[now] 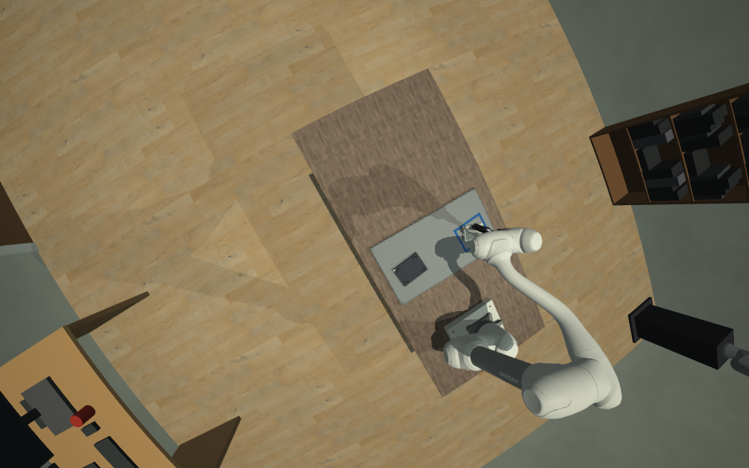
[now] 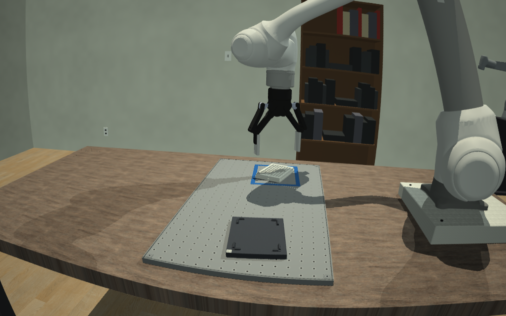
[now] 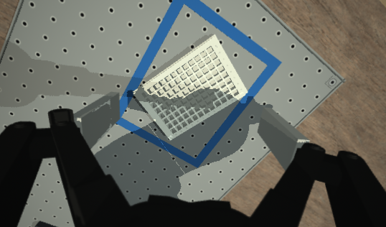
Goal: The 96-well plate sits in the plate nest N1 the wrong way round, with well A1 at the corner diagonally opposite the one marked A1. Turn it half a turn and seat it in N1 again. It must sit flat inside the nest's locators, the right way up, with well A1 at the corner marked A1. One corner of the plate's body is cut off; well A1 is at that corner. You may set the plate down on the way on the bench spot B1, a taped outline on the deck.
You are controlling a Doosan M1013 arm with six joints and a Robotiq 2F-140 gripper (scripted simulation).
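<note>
My hand is 8 cm above the white 96-well plate. The rest, counted from my hand: A1 label (3 cm ahead, 51 cm to the left, 7 cm below); dark plate nest N1 (1 cm behind, 42 cm to the left, 8 cm below).
</note>
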